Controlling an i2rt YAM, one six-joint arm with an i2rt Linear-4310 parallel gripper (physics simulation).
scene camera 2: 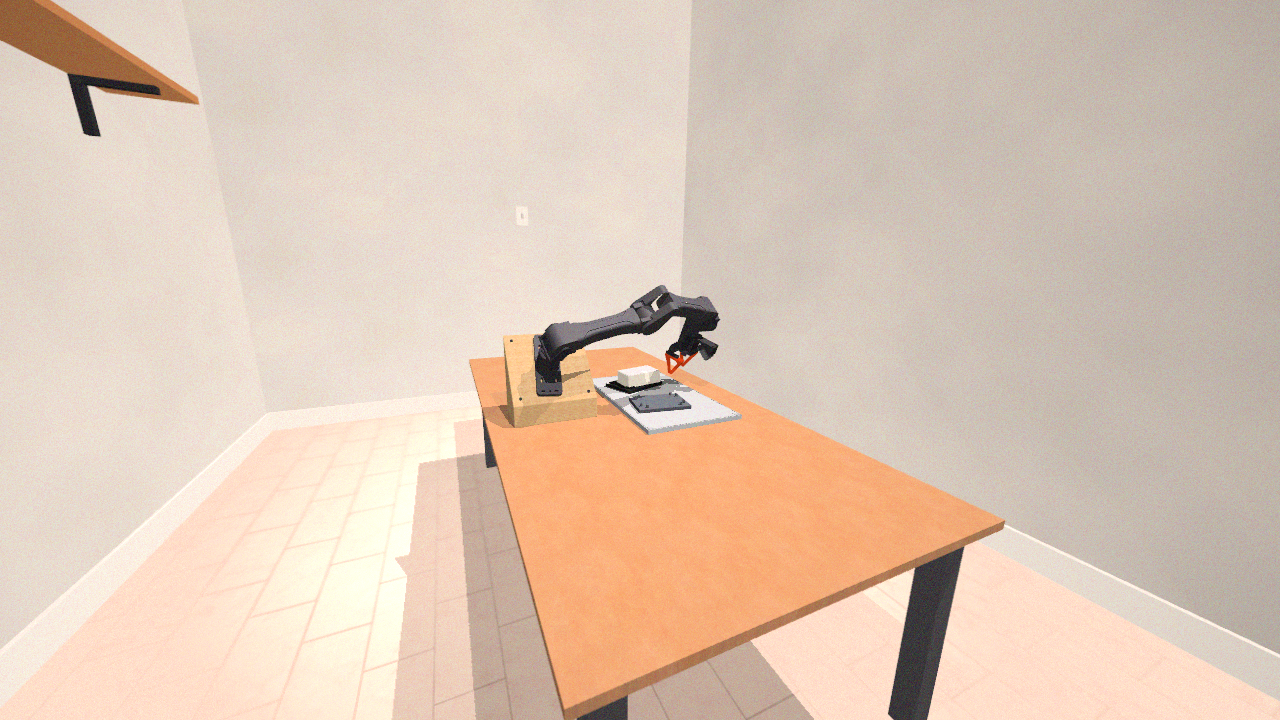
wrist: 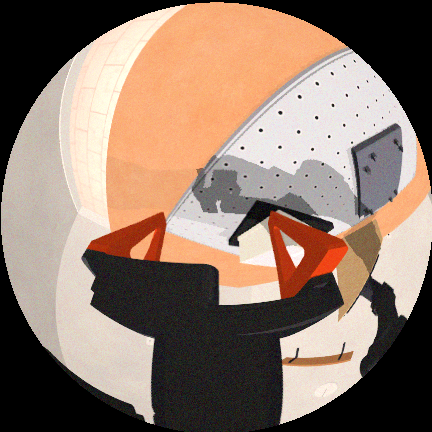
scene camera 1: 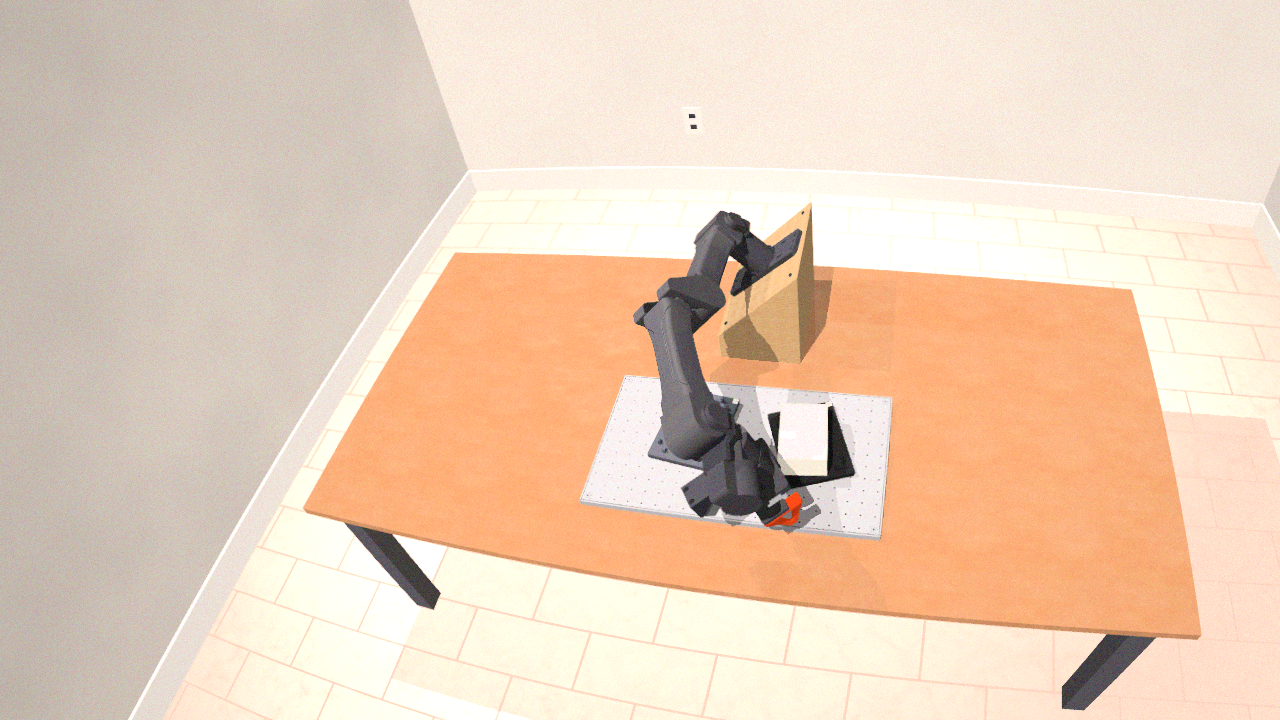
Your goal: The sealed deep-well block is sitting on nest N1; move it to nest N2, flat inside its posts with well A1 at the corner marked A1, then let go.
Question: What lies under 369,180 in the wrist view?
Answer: A dark grey nest plate.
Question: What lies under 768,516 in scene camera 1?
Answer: My gripper.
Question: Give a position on a white perforated plate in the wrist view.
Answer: At 297,155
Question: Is my gripper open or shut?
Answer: Open.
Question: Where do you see a dark grey nest plate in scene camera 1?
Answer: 658,450
